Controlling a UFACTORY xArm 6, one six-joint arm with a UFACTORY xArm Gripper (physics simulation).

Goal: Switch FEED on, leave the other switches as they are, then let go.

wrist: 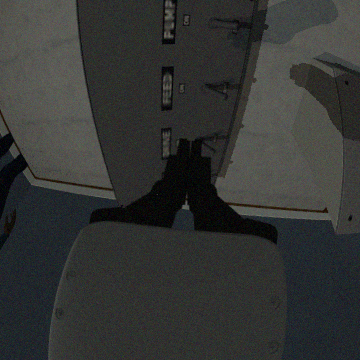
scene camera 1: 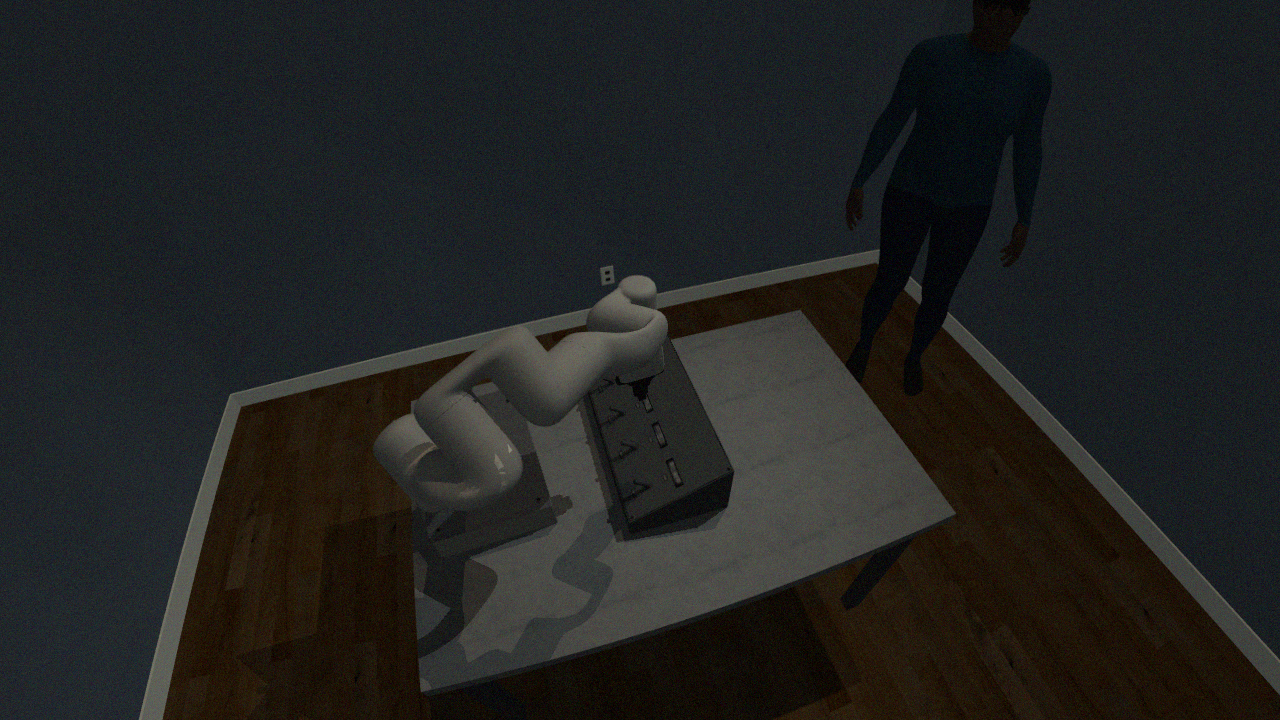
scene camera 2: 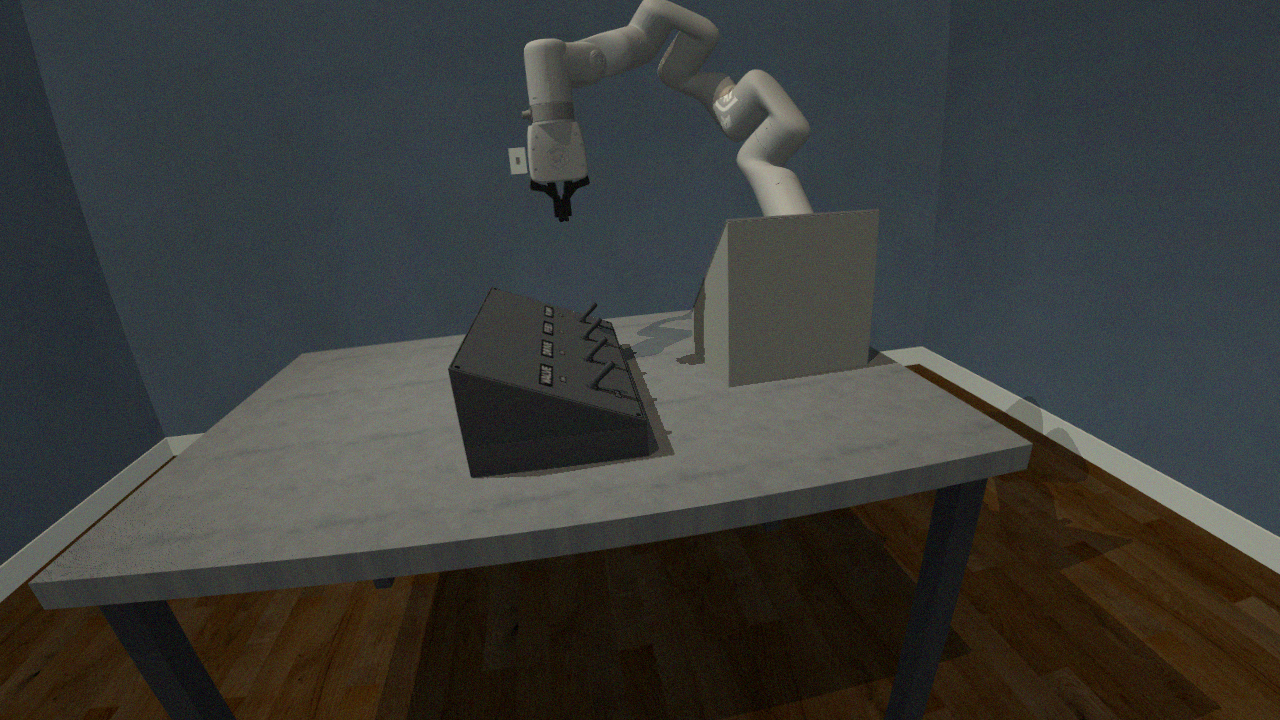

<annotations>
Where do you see a dark sloped switch panel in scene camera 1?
677, 451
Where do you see a dark sloped switch panel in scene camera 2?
521, 379
</annotations>
